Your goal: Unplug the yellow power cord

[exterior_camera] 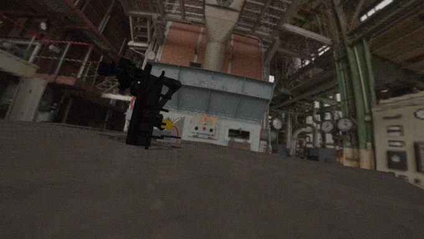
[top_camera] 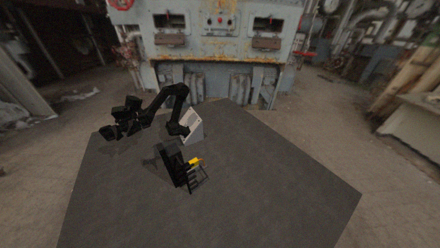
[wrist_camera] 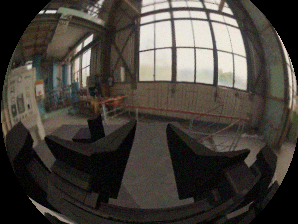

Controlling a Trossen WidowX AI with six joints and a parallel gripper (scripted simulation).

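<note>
Right now the yellow plug is 220 mm to the left of my gripper tip, 210 mm below it and 70 mm ahead of it.
</note>
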